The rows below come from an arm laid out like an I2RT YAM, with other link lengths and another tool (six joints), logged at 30 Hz.
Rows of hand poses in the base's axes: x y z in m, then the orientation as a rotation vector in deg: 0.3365 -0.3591 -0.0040 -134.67 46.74 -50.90; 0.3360 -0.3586 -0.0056 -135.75 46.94 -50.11; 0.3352 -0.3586 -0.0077 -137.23 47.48 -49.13; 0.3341 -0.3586 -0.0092 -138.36 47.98 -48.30; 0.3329 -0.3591 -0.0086 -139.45 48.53 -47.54; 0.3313 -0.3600 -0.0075 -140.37 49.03 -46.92; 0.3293 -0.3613 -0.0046 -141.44 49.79 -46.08; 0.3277 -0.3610 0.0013 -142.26 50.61 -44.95; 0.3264 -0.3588 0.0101 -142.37 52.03 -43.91; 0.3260 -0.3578 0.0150 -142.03 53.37 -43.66; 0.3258 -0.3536 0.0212 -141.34 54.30 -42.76; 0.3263 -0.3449 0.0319 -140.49 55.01 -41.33; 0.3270 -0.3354 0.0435 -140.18 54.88 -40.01; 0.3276 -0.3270 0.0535 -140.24 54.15 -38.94; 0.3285 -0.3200 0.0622 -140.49 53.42 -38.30
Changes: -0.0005 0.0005 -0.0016 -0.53 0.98 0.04; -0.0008 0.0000 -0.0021 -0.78 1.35 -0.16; -0.0011 0.0000 -0.0015 -0.57 1.10 -0.17; -0.0012 -0.0005 0.0006 -0.58 1.05 -0.23; -0.0016 -0.0009 0.0011 -0.50 0.88 -0.22; -0.0020 -0.0013 0.0029 -0.55 1.12 -0.36; -0.0016 0.0003 0.0059 -0.22 1.18 -0.34; -0.0013 0.0022 0.0088 0.29 0.95 -0.79; -0.0004 0.0010 0.0049 0.31 0.30 -0.91; -0.0002 0.0042 0.0062 0.91 0.40 -0.50; 0.0005 0.0087 0.0107 1.30 0.57 -0.24; 0.0007 0.0095 0.0116 0.86 0.56 0.35; 0.0006 0.0084 0.0100 0.49 0.44 0.74; 0.0009 0.0070 0.0087 0.13 0.28 0.66
